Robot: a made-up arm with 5 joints.
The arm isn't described. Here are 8 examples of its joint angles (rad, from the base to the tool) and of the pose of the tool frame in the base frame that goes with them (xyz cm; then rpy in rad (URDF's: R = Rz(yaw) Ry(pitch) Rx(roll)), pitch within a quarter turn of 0, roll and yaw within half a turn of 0).
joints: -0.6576 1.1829 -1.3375 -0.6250 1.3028
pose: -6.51 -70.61 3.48 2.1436 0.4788 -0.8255
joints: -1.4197 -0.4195 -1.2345 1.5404 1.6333
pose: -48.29 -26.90 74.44 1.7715 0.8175 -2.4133
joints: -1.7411 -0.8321 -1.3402 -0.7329 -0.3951
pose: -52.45 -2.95 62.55 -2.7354 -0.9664 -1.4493
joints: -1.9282 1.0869 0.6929 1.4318 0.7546
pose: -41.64 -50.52 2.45 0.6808 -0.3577 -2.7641
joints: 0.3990 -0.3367 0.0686 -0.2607 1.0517
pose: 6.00 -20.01 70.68 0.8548 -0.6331 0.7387
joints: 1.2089 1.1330 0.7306 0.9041 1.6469
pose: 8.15 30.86 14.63 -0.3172 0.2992 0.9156
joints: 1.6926 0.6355 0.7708 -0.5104 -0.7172
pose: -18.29 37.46 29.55 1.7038 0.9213 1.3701
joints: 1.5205 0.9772 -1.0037 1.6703 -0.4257
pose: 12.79 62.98 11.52 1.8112 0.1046 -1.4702
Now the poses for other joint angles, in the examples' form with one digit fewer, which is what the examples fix.
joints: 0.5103 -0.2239 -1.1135 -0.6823 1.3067
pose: 24.9 -23.7 63.3 1.755 -0.934 0.765
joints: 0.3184 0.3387 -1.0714 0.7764 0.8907
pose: 30.8 -17.0 55.8 1.840 0.643 -0.875
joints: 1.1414 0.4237 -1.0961 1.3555 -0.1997
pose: 27.4 41.0 51.7 1.831 0.828 -1.421
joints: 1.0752 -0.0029 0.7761 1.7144 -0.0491
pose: 3.9 33.4 45.1 3.062 -0.602 -1.014
